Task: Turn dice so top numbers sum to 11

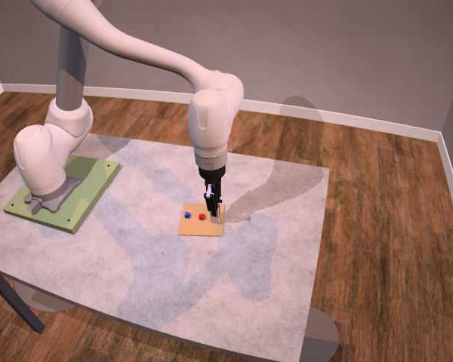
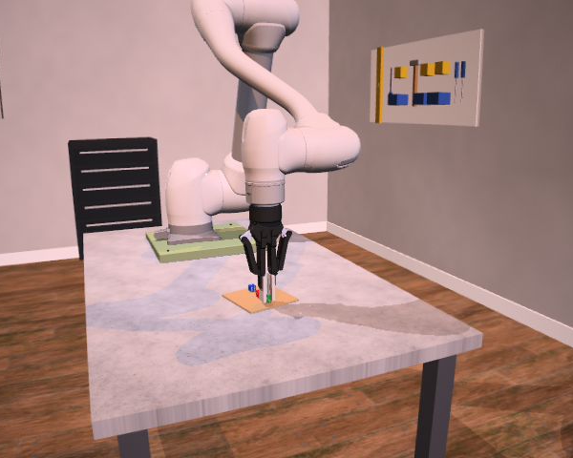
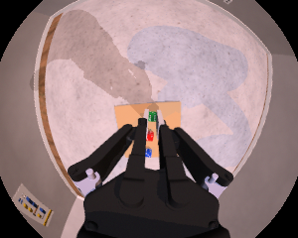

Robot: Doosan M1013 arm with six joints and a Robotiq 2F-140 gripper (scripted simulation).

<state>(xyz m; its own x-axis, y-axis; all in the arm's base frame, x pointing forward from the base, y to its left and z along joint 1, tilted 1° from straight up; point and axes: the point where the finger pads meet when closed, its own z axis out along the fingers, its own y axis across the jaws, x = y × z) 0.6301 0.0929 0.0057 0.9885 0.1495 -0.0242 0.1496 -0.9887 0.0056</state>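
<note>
Now: hand 30 mm above the green die. Round my hand: red die (50 mm behind, 30 mm below); orange mat (50 mm behind, 40 mm below); blue die (90 mm behind, 30 mm below, 10 mm to the right).
</note>
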